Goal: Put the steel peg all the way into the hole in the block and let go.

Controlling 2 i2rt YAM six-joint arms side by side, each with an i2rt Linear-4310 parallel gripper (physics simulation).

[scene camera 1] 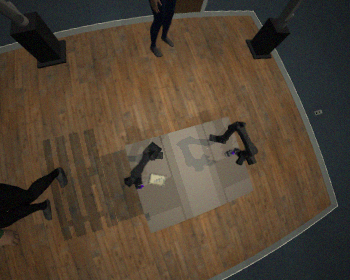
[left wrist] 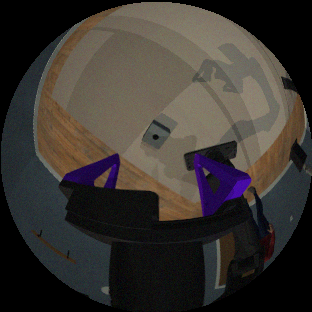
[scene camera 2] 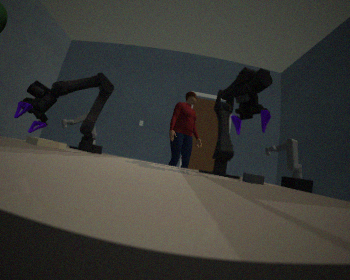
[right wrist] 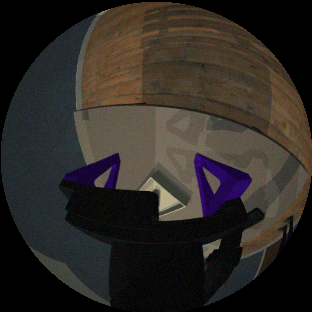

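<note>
The grey block stands on the table, its round dark hole facing up in the left wrist view. My left gripper is open and empty, above the block. The pale yellow tray lies at the left part of the table in scene camera 1. A small grey end of the steel peg shows in the tray, the rest hidden behind the gripper body. My right gripper is open and empty, above and to one side of the tray.
The light table carries both arms, with shadows across it. Its edge runs beyond the right fingers. A person in a red top stands behind the table. Other pale arms on dark stands show farther back.
</note>
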